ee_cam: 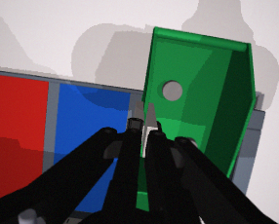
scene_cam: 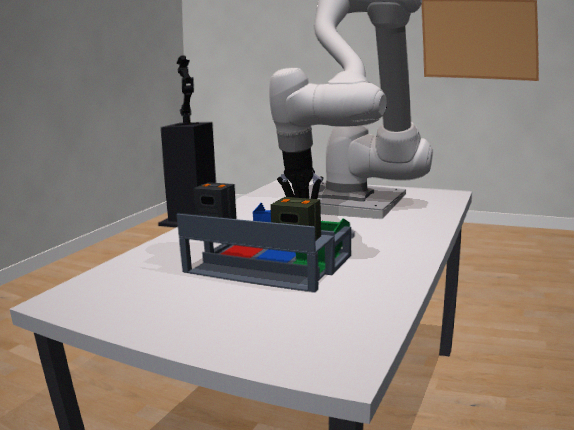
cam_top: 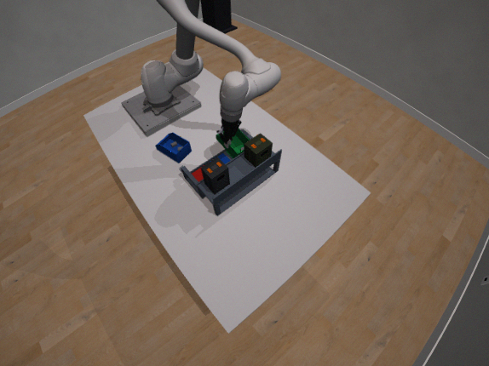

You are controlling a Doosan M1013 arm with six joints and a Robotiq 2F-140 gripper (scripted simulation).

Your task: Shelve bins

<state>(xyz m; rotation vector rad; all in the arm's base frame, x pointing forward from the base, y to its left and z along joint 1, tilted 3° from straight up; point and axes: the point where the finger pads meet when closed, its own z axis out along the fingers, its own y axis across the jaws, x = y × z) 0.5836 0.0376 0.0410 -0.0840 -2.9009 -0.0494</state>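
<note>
Now: the green bin 10 mm behind my hand, 50 mm to the left of it and 40 mm below it. The rest, counted from my hand: blue bin 230 mm behind, 190 mm to the right, 60 mm below; then red mark 60 mm ahead, 180 mm to the right, 90 mm below; then blue mark 60 mm ahead, 70 mm to the right, 90 mm below.
</note>
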